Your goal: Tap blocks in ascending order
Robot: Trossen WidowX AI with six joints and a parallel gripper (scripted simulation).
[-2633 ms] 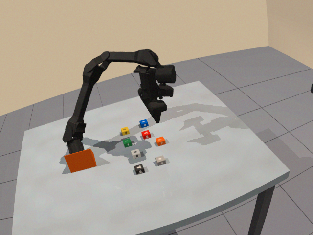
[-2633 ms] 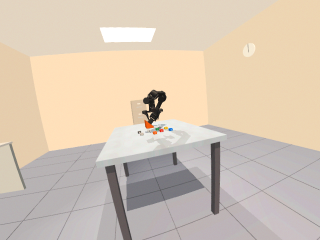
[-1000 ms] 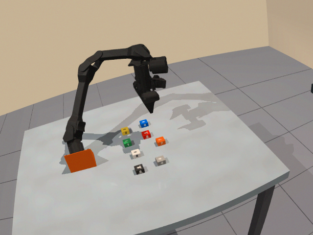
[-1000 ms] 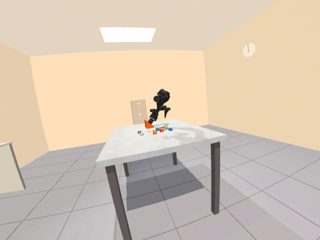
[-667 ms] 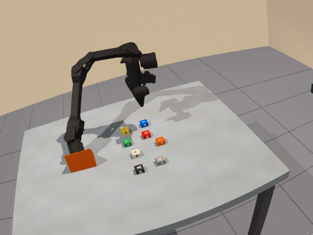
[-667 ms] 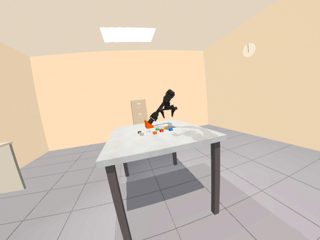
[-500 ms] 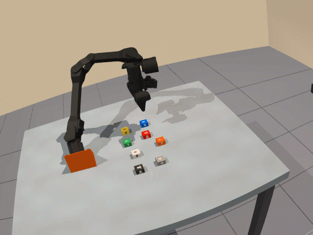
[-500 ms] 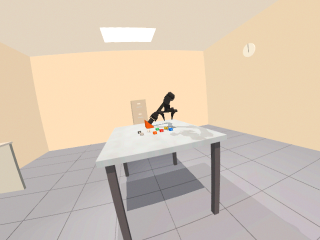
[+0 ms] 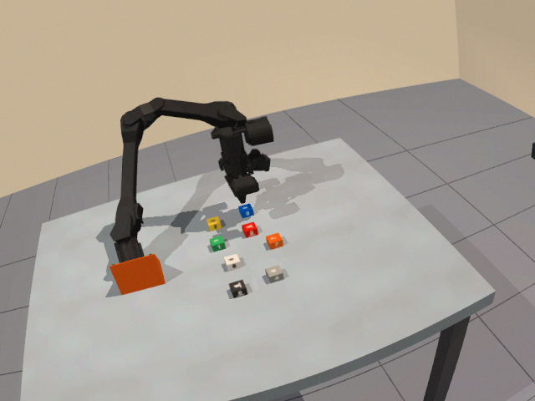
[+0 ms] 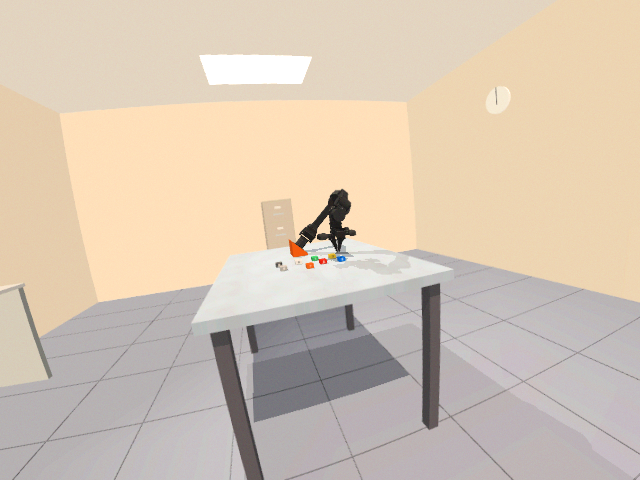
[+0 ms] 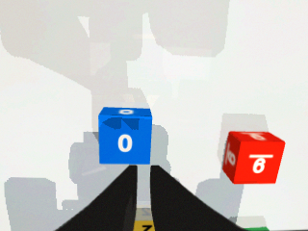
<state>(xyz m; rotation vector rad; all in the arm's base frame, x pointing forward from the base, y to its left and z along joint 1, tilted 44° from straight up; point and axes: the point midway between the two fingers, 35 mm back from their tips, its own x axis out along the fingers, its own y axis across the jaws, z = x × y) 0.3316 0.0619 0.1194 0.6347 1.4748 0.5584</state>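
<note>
My gripper tip is 30 mm above the blue block, 10 mm to the right of it and 10 mm short of it. From my gripper tip the other things lie so: green block 100 mm to the right, 100 mm behind, 30 mm below; yellow block 90 mm behind, 30 mm below; red block 80 mm to the right, 30 mm below, 10 mm behind.
</note>
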